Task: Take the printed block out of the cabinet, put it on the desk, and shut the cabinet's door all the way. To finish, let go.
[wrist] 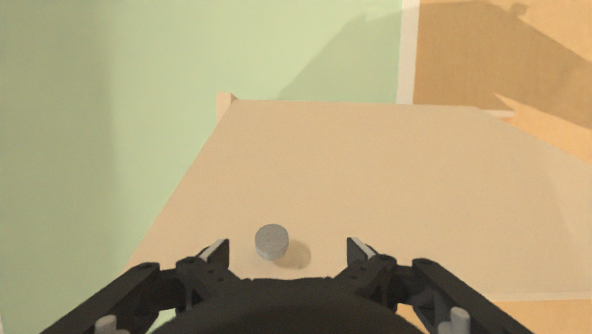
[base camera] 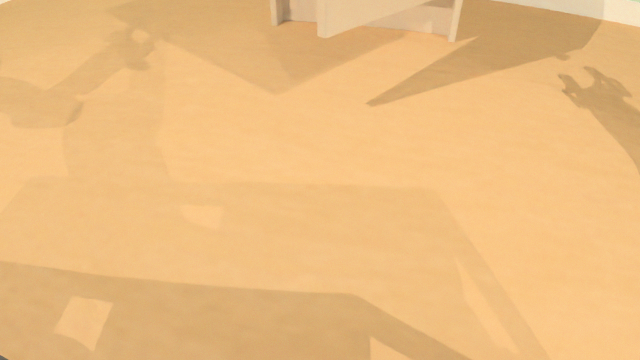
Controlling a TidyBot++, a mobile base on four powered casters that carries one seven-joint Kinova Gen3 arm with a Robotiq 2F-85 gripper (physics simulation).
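Frame: origin at the arm's base, x back, y right, z up, level; metres.
Seen in the pictures: gripper, fingertip midpoint: (wrist: 288, 251).
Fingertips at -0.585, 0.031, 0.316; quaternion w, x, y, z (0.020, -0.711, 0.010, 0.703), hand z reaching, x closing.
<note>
Offsets run from my fingertips to a thing's middle, as dx, dy, dz. "spot": to the spot under its first point. Level surfaces: height alone.
The cabinet (base camera: 455, 22) shows its lower part at the top of the base view, with its door @(spot: -0.068, -0.021, -0.537) (base camera: 345, 16) swung outward, partly open. In the wrist view the pale door (wrist: 380, 175) fills the middle, and a round grey knob @(spot: -0.041, -0.005, +0.015) (wrist: 271, 242) sticks out near its lower left part. A bit of the cabinet frame (wrist: 223, 106) shows behind the door's far edge. My gripper (wrist: 288, 251) is open and empty, with the knob seen between its fingertips, nearer the left one; no contact shows. The printed block and the desk do not show in either view.
A green wall (wrist: 150, 75) stands left of and beyond the door, with a white baseboard (wrist: 408, 55) along it. The wooden floor @(dz -0.713) (base camera: 320, 150) (wrist: 465, 55) carries shadows of the arm and furniture. A pale wall base (base camera: 565, 10) shows at the base view's upper right.
</note>
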